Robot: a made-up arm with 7 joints.
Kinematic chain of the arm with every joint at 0, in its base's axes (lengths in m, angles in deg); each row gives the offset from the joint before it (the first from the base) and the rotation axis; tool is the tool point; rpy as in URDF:
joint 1: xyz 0 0 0.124 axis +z
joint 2: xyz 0 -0.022 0.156 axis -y
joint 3: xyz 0 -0.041 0.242 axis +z
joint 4: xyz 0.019 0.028 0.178 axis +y
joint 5: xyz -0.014 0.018 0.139 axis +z
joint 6: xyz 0 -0.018 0.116 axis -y
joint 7: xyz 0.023 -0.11 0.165 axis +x
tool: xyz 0 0 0 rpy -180 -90 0
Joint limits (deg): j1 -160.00..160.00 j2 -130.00..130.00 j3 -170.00..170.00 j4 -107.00..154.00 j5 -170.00..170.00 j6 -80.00..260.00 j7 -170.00..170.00
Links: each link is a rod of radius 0.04 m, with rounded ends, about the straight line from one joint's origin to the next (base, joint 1, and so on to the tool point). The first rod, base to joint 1, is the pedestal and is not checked.
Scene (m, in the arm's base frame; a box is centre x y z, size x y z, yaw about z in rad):
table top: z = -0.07
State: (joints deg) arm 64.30 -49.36 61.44 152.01 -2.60 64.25 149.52
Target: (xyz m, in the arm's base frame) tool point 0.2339 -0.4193 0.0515
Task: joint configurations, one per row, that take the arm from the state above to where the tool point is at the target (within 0.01 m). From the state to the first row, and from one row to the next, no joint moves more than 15 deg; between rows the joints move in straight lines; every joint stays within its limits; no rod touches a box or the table.
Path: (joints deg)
1: 50.75 -52.52 50.89 148.31 -1.05 64.13 149.52
2: 37.20 -55.67 40.35 144.60 0.51 64.00 149.52
3: 23.66 -58.83 29.80 140.90 2.06 63.88 149.52
4: 10.11 -61.99 19.26 137.19 3.62 63.75 149.52
5: -3.44 -65.14 8.71 133.49 5.17 63.63 149.52
6: -16.99 -68.30 -1.84 129.79 6.73 63.50 149.52
7: -30.53 -71.46 -12.38 126.08 8.28 63.38 149.52

